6 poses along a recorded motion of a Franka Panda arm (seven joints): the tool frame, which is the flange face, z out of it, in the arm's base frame.
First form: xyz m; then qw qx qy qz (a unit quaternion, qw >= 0).
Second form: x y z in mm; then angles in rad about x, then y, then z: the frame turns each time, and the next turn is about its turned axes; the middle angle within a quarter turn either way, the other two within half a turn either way. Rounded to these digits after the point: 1 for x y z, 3 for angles.
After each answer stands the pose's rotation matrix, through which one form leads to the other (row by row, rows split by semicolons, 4 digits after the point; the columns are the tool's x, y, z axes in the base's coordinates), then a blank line. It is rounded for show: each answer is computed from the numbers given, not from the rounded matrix.
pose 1, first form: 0.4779 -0.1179 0.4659 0.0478 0.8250 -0.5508 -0.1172
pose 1, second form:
477.9 -117.9 465.9 -3.090 -0.249 1.184
0.3658 -0.8976 -0.2460; -0.9200 -0.3887 0.0502; -0.1407 0.2080 -0.9680

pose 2, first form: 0.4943 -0.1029 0.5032 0.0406 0.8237 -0.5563 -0.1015
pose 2, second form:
494.3 -102.9 503.2 -3.094 -0.214 1.193
0.3604 -0.9083 -0.2124; -0.9248 -0.3777 0.0460; -0.1221 0.1798 -0.9761

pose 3, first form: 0.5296 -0.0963 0.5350 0.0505 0.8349 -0.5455 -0.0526
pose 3, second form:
529.6 -96.3 535.0 3.114 -0.143 1.156
0.3993 -0.9056 -0.1429; -0.9162 -0.3997 -0.0269; -0.0327 0.1417 -0.9894

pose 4, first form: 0.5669 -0.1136 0.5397 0.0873 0.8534 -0.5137 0.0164
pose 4, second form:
566.9 -113.6 539.7 2.975 -0.062 1.079
0.4717 -0.8796 -0.0617; -0.8739 -0.4570 -0.1658; 0.1177 0.1321 -0.9842

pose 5, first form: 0.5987 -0.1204 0.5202 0.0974 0.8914 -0.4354 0.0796
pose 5, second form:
598.7 -120.4 520.2 2.896 0.057 0.916
0.6082 -0.7917 0.0571; -0.7607 -0.6019 -0.2430; 0.2267 0.1043 -0.9684

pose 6, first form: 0.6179 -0.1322 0.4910 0.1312 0.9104 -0.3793 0.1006
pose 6, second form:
617.9 -132.2 491.0 2.820 0.084 0.803
0.6920 -0.7170 0.0836; -0.6642 -0.6778 -0.3152; 0.2827 0.1626 -0.9453

